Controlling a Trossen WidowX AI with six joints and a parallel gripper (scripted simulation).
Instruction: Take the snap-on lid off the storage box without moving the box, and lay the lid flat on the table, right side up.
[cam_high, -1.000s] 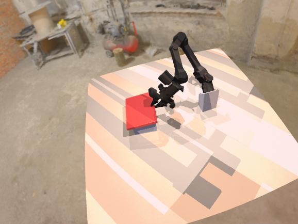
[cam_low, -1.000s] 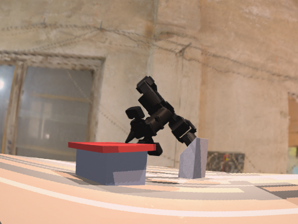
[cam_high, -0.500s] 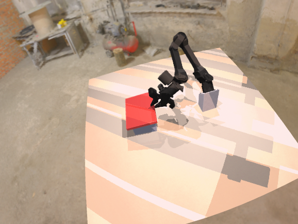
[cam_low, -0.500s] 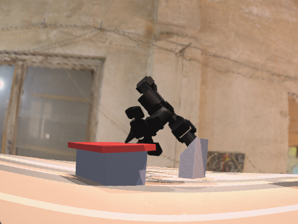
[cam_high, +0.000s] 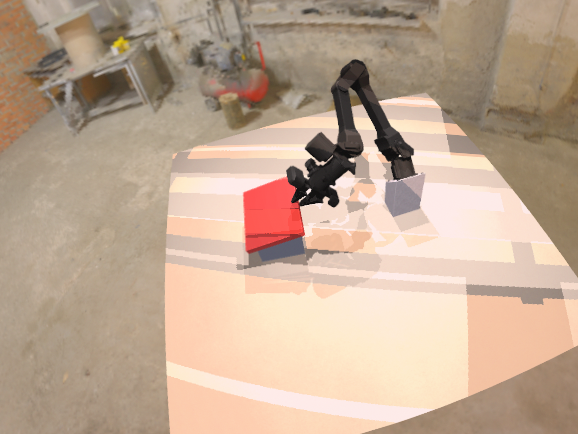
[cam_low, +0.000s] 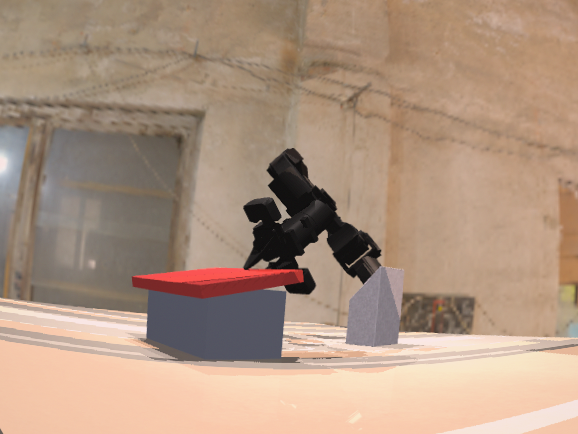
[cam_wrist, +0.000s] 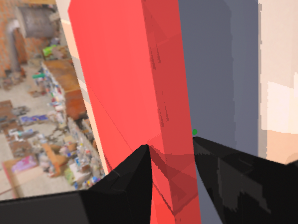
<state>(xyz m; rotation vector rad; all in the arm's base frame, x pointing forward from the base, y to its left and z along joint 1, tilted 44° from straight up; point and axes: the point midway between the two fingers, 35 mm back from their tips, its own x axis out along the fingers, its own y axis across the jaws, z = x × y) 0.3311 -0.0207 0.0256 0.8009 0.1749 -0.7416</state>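
Now: the red lid 8 cm ahead of my gripper tip, 1 cm to the right of it and 1 cm below it. Also, from my gripper tip: blue-grey storage box: 7 cm below, 7 cm ahead, 1 cm to the right.
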